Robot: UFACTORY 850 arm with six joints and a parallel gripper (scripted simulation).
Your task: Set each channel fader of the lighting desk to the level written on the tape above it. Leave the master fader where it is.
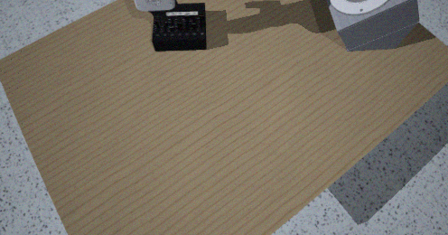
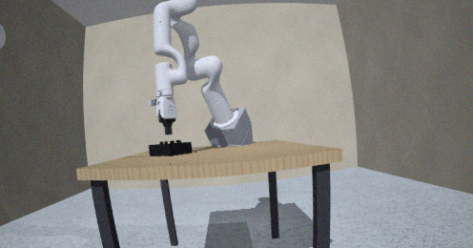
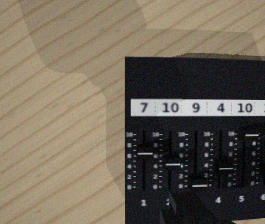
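Right now my hand is 50 mm above the fader 2, 20 mm to the left of it and 20 mm past it. Round my hand: fader 1 (50 mm below, 40 mm to the right); then fader 3 (50 mm below, 20 mm behind, 10 mm to the left); then fader 4 (50 mm below, 50 mm behind, 10 mm to the left).
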